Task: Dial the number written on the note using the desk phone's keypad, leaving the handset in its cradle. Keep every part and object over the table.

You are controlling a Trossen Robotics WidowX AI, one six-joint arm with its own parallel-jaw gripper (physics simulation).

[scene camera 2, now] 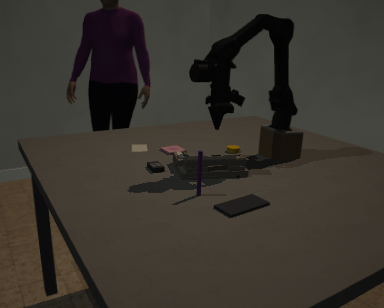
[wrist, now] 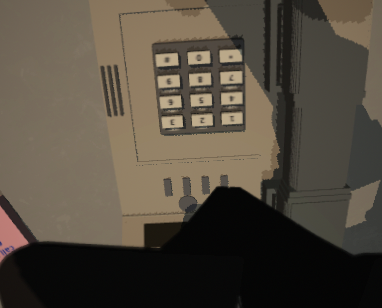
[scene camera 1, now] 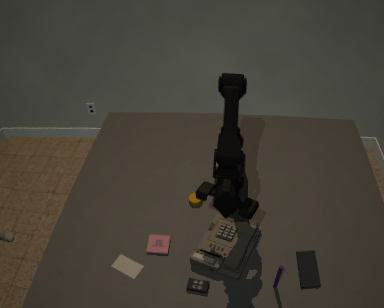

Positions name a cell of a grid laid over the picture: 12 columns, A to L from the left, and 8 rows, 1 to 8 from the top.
my gripper: scene camera 2 G4; wrist H6; scene camera 1 H6
dark flat slab: scene camera 2 H6; scene camera 1 J7; not seen in the wrist view (out of frame)
